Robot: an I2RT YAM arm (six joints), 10 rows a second.
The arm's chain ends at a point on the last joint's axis. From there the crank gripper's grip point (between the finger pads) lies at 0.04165 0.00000 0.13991 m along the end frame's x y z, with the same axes.
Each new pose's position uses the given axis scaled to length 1; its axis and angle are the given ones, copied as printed.
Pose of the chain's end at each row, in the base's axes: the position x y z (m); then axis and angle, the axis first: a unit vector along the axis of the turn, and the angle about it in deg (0 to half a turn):
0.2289 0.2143 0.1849 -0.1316 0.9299 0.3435 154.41
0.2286 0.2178 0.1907 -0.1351 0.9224 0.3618 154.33
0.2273 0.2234 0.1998 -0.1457 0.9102 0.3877 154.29
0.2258 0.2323 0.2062 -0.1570 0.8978 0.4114 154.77
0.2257 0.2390 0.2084 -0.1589 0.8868 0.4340 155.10
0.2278 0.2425 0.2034 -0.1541 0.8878 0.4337 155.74
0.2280 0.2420 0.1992 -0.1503 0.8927 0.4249 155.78
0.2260 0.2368 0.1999 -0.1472 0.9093 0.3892 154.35
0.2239 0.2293 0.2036 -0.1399 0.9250 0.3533 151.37
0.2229 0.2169 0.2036 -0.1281 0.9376 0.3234 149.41
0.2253 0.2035 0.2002 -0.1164 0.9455 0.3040 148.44
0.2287 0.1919 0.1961 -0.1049 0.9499 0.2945 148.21
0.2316 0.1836 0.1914 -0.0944 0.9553 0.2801 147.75
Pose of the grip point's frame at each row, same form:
0.2369 0.3037 0.0698 -0.1316 0.9299 0.3435 154.41
0.2354 0.3114 0.0789 -0.1351 0.9224 0.3618 154.33
0.2317 0.3226 0.0928 -0.1457 0.9102 0.3877 154.29
0.2264 0.3362 0.1037 -0.1570 0.8978 0.4114 154.77
0.2238 0.3475 0.1107 -0.1589 0.8868 0.4340 155.10
0.2249 0.3509 0.1056 -0.1541 0.8878 0.4337 155.74
0.2260 0.3487 0.0996 -0.1503 0.8927 0.4249 155.78
0.2300 0.3363 0.0931 -0.1472 0.9093 0.3892 154.35
0.2379 0.3215 0.0913 -0.1399 0.9250 0.3533 151.37
0.2443 0.3025 0.0873 -0.1281 0.9376 0.3234 149.41
0.2509 0.2846 0.0816 -0.1164 0.9455 0.3040 148.44
0.2562 0.2708 0.0764 -0.1049 0.9499 0.2945 148.21
0.2616 0.2590 0.0701 -0.0944 0.9553 0.2801 147.75

